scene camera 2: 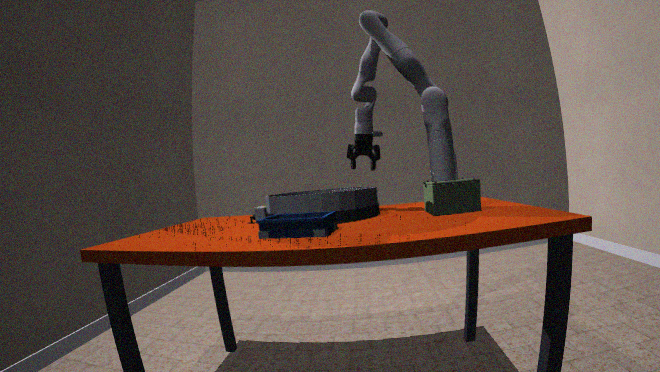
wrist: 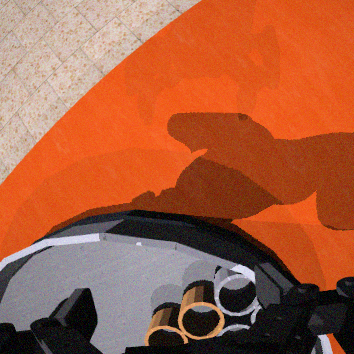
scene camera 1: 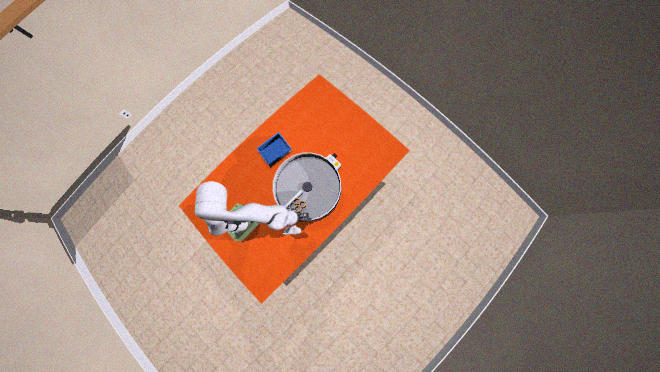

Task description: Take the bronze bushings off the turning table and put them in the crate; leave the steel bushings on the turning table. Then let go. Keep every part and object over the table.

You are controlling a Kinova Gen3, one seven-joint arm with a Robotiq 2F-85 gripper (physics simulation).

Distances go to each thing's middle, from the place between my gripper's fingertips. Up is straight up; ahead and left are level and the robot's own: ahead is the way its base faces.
Scene:
The grey turning table (scene camera 1: pixel 314 179) is 190 mm ahead of my hand, 120 mm to the left of it and 120 mm below it. Also, from my hand: blue crate (scene camera 2: pixel 313 224) (170 mm ahead, 470 mm to the left, 140 mm below).

